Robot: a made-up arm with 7 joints. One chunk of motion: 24 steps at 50 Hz.
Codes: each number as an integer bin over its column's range. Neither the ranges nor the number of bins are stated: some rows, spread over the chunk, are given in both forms.
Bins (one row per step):
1: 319 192 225 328 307 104
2: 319 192 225 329 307 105
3: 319 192 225 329 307 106
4: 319 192 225 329 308 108
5: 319 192 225 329 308 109
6: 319 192 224 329 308 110
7: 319 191 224 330 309 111
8: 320 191 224 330 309 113
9: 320 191 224 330 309 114
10: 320 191 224 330 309 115
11: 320 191 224 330 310 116
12: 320 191 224 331 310 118
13: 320 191 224 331 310 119
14: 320 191 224 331 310 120
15: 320 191 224 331 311 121
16: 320 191 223 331 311 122
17: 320 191 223 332 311 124
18: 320 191 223 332 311 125
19: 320 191 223 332 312 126
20: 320 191 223 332 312 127
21: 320 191 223 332 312 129
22: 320 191 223 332 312 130
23: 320 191 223 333 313 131
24: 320 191 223 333 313 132
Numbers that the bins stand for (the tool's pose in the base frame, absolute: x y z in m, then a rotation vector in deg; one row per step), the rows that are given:
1: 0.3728 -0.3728 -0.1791 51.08 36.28 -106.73
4: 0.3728 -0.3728 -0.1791 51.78 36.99 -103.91
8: 0.3787 -0.3787 -0.1849 52.49 37.69 -100.39
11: 0.3787 -0.3787 -0.1849 52.49 38.40 -98.28
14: 0.3787 -0.3787 -0.1849 53.19 38.40 -95.46
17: 0.3787 -0.3787 -0.1908 53.89 39.10 -92.64
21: 0.3787 -0.3787 -0.1908 53.89 39.80 -89.12
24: 0.3787 -0.3787 -0.1908 54.60 40.51 -87.01
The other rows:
2: 0.3728 -0.3728 -0.1791 51.78 36.28 -106.03
3: 0.3728 -0.3728 -0.1791 51.78 36.28 -105.32
5: 0.3728 -0.3728 -0.1791 51.78 36.99 -103.21
6: 0.3728 -0.3728 -0.1849 51.78 36.99 -102.50
7: 0.3728 -0.3787 -0.1849 52.49 37.69 -101.80
9: 0.3787 -0.3787 -0.1849 52.49 37.69 -99.69
10: 0.3787 -0.3787 -0.1849 52.49 37.69 -98.98
12: 0.3787 -0.3787 -0.1849 53.19 38.40 -96.87
13: 0.3787 -0.3787 -0.1849 53.19 38.40 -96.16
15: 0.3787 -0.3787 -0.1849 53.19 39.10 -94.76
16: 0.3787 -0.3787 -0.1908 53.19 39.10 -94.05
18: 0.3787 -0.3787 -0.1908 53.89 39.10 -91.94
19: 0.3787 -0.3787 -0.1908 53.89 39.80 -91.23
20: 0.3787 -0.3787 -0.1908 53.89 39.80 -90.53
22: 0.3787 -0.3787 -0.1908 53.89 39.80 -88.41
23: 0.3787 -0.3787 -0.1908 54.60 40.51 -87.71

